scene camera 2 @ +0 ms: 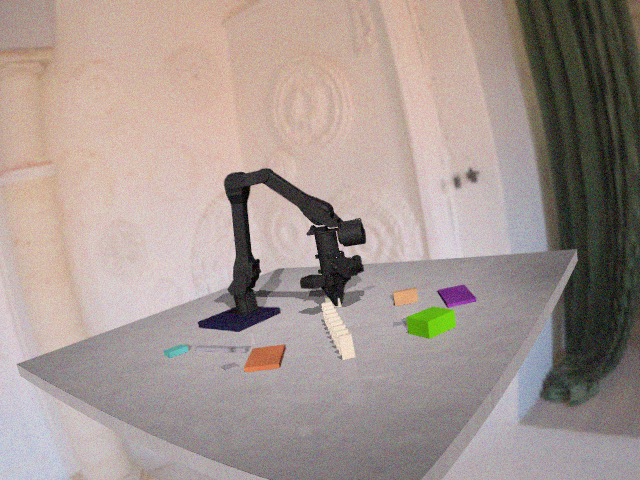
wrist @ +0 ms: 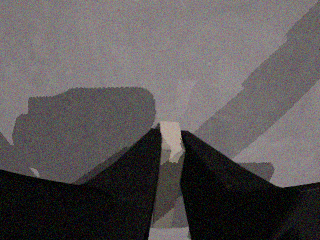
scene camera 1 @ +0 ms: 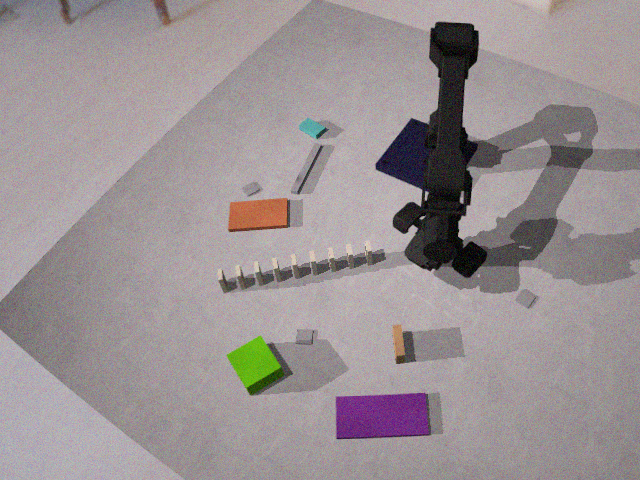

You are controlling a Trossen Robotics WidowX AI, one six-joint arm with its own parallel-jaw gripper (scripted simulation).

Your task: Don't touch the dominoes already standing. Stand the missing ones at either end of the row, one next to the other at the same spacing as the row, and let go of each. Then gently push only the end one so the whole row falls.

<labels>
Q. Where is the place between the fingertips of the gripper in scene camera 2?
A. At 338, 305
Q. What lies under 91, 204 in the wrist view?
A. The gripper.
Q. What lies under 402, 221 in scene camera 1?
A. The gripper.
</labels>
